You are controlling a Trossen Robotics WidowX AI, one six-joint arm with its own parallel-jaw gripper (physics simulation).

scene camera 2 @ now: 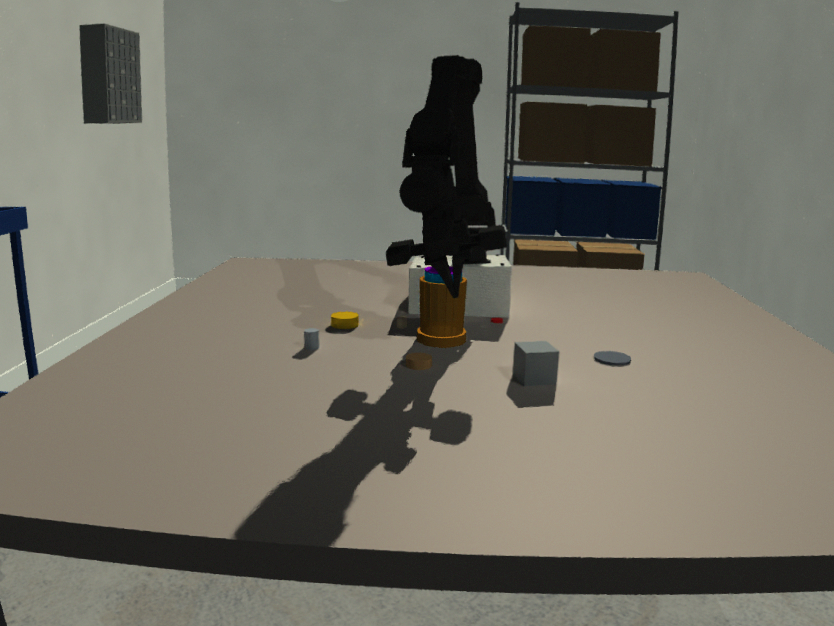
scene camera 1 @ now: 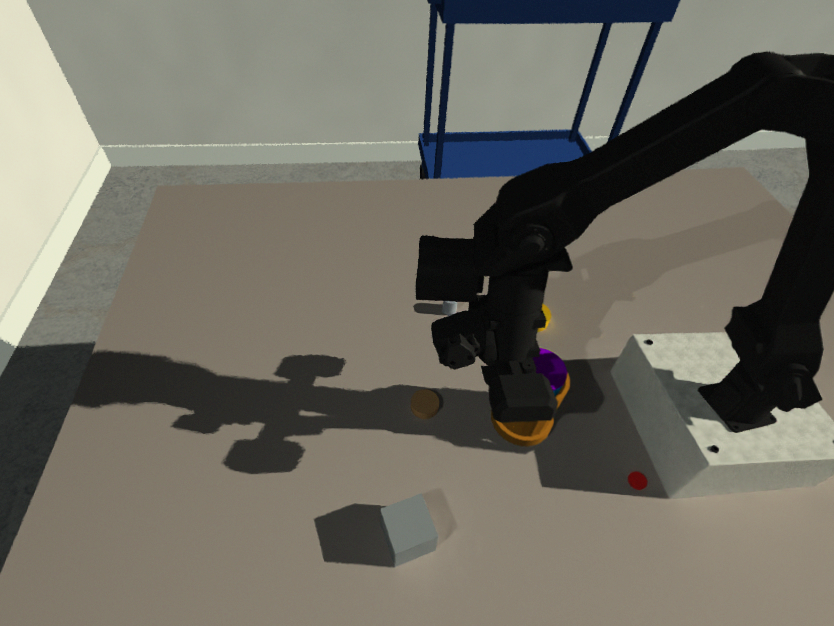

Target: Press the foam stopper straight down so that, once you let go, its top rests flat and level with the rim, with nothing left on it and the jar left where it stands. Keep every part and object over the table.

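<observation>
The ribbed orange jar point(scene camera 1: 527, 435) point(scene camera 2: 440, 313) stands upright on the table. The foam stopper point(scene camera 1: 553, 369) point(scene camera 2: 436, 270), with a purple top and a teal side, sits in its mouth. Its far part stands above the rim in scene camera 2, and its near part is hidden by the fingers, so its full tilt cannot be told. My gripper point(scene camera 2: 455, 293) is shut and empty, pointing down. In scene camera 2 its fingertips overlap the jar's near upper wall, slightly below the rim. In scene camera 1 the gripper body hides the fingertips and part of the jar.
Around the jar lie a brown disc point(scene camera 1: 425, 403) point(scene camera 2: 418, 361), yellow disc point(scene camera 1: 545, 318) point(scene camera 2: 344, 321), small grey cylinder point(scene camera 1: 449, 307) point(scene camera 2: 311, 338), grey block point(scene camera 1: 409, 524) point(scene camera 2: 535, 364), red disc point(scene camera 1: 637, 479) point(scene camera 2: 497, 320) and flat grey disc point(scene camera 2: 612, 358). A white base point(scene camera 1: 761, 444) point(scene camera 2: 495, 296) stands behind.
</observation>
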